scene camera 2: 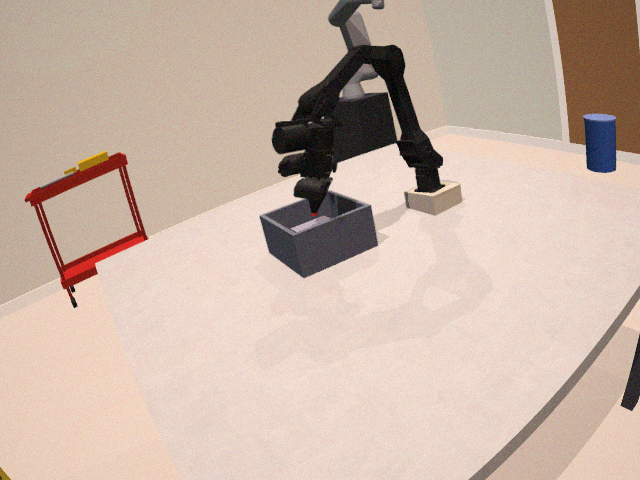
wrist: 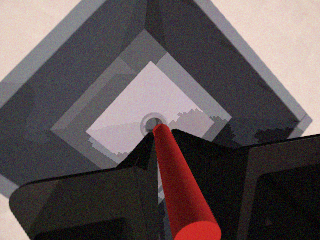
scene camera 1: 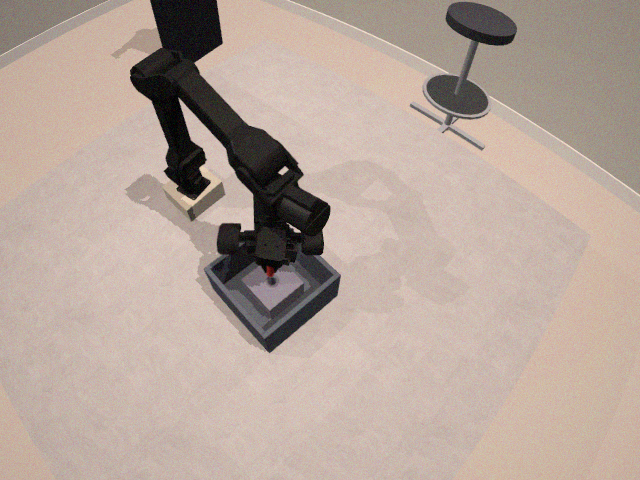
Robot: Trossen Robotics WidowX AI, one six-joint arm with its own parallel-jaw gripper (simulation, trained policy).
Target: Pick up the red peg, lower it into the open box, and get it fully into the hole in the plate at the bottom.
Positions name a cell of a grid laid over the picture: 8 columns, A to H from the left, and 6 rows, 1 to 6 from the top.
Observation:
In view: my gripper (scene camera 1: D4), a grey box (scene camera 2: E3) and a pale grey plate (scene camera 1: D4).
The grey box shows as well in the wrist view (wrist: B2) and in scene camera 1 (scene camera 1: E4). The pale grey plate also shows in the wrist view (wrist: D3). My gripper also shows in scene camera 2 (scene camera 2: D3) and in the wrist view (wrist: E4).

